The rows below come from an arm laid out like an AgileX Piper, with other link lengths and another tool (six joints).
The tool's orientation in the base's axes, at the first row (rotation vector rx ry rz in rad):
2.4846 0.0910 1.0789
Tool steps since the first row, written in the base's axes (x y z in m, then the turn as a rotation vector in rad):
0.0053 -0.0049 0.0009 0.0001 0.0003 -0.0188
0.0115 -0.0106 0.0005 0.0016 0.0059 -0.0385
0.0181 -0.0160 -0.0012 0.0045 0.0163 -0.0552
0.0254 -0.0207 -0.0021 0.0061 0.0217 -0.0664
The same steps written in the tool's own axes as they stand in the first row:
0.0032 0.0042 0.0050 -0.0127 -0.0080 0.0114
0.0060 0.0086 0.0117 -0.0238 -0.0213 0.0224
0.0082 0.0121 0.0193 -0.0309 -0.0378 0.0308
0.0116 0.0152 0.0267 -0.0362 -0.0475 0.0368

